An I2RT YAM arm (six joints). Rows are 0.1 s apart.
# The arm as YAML. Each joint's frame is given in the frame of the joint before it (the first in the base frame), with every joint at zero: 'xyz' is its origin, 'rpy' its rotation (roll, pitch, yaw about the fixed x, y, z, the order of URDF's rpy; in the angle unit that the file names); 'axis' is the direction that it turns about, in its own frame. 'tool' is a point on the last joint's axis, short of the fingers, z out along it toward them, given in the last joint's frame.
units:
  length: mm
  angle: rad
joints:
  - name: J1
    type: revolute
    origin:
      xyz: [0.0, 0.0, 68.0]
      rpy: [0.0, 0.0, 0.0]
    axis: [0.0, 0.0, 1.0]
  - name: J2
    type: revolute
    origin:
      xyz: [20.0, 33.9, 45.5]
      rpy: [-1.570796, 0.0, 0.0]
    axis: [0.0, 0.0, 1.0]
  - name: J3
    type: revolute
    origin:
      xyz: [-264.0, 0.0, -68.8]
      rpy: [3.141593, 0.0, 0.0]
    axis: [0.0, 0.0, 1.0]
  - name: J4
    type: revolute
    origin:
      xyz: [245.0, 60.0, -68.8]
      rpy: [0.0, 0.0, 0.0]
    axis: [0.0, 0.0, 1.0]
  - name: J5
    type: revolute
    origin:
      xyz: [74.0, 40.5, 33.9]
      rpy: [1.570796, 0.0, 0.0]
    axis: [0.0, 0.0, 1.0]
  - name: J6
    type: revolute
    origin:
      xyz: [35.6, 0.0, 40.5]
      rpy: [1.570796, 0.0, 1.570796]
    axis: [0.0, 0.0, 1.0]
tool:
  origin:
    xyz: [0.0, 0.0, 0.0]
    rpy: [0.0, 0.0, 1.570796]
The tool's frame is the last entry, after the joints.
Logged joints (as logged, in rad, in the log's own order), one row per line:
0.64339, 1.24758, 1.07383, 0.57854, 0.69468, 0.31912
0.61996, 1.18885, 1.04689, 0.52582, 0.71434, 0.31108
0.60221, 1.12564, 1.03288, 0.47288, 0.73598, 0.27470
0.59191, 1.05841, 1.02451, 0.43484, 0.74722, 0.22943
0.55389, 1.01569, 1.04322, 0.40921, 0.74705, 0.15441
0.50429, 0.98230, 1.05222, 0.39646, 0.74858, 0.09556
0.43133, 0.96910, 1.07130, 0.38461, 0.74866, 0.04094
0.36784, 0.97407, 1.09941, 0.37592, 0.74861, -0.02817
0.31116, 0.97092, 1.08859, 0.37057, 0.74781, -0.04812
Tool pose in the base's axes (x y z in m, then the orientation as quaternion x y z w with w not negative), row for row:
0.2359, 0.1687, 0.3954, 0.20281, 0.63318, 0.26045, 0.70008
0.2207, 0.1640, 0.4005, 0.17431, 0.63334, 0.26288, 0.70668
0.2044, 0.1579, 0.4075, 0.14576, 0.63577, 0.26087, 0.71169
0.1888, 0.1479, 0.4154, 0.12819, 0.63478, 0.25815, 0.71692
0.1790, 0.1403, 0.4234, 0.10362, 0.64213, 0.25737, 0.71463
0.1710, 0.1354, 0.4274, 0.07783, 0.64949, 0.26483, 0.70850
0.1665, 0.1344, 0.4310, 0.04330, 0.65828, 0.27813, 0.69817
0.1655, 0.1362, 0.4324, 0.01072, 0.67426, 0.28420, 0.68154
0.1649, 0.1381, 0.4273, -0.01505, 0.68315, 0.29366, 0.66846
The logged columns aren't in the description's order. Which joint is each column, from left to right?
Columns, left to right: J5, J2, J3, J6, J1, J4.
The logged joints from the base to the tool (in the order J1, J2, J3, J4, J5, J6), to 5 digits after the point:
0.69468, 1.24758, 1.07383, 0.31912, 0.64339, 0.57854
0.71434, 1.18885, 1.04689, 0.31108, 0.61996, 0.52582
0.73598, 1.12564, 1.03288, 0.27470, 0.60221, 0.47288
0.74722, 1.05841, 1.02451, 0.22943, 0.59191, 0.43484
0.74705, 1.01569, 1.04322, 0.15441, 0.55389, 0.40921
0.74858, 0.98230, 1.05222, 0.09556, 0.50429, 0.39646
0.74866, 0.96910, 1.07130, 0.04094, 0.43133, 0.38461
0.74861, 0.97407, 1.09941, -0.02817, 0.36784, 0.37592
0.74781, 0.97092, 1.08859, -0.04812, 0.31116, 0.37057

